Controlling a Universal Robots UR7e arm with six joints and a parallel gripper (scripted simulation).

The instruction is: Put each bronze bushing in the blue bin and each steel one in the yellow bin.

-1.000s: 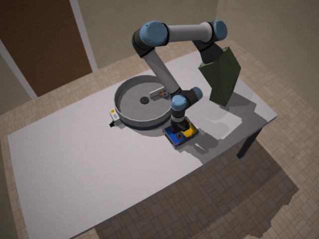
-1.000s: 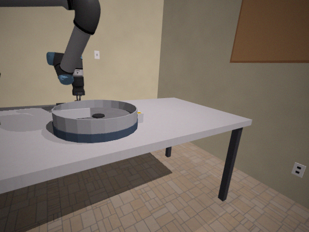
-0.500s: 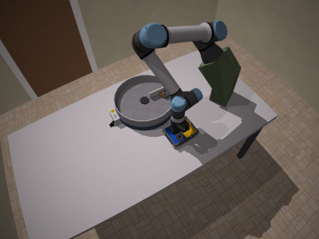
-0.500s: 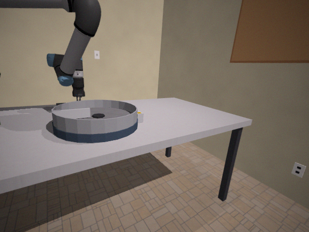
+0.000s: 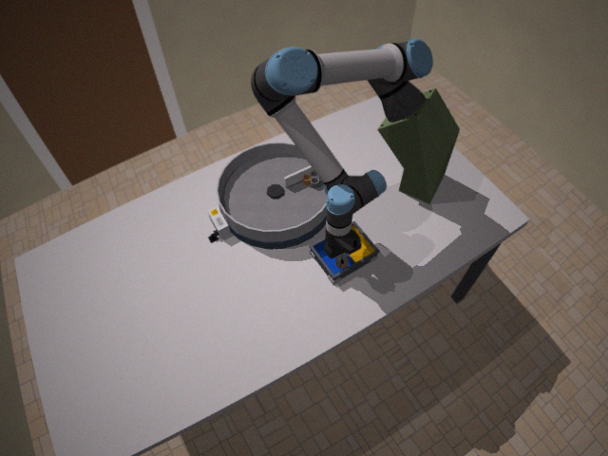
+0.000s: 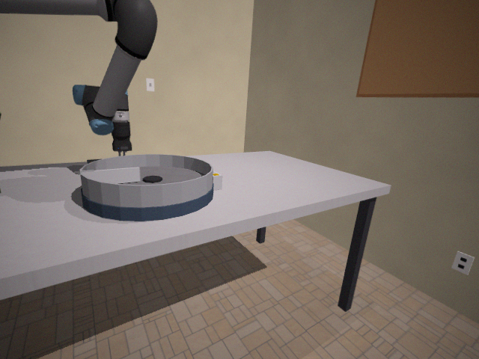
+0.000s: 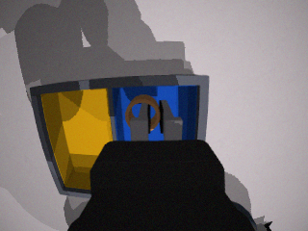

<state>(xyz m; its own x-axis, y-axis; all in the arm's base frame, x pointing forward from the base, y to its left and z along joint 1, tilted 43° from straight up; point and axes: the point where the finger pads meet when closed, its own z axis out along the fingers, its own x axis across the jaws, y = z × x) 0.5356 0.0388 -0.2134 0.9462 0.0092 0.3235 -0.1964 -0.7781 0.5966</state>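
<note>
Right now my hand is 5 cm past the blue bin, 3 cm to the left of it and 3 cm above it. Round my hand: grey turntable: 4 cm behind, 37 cm to the right.
</note>
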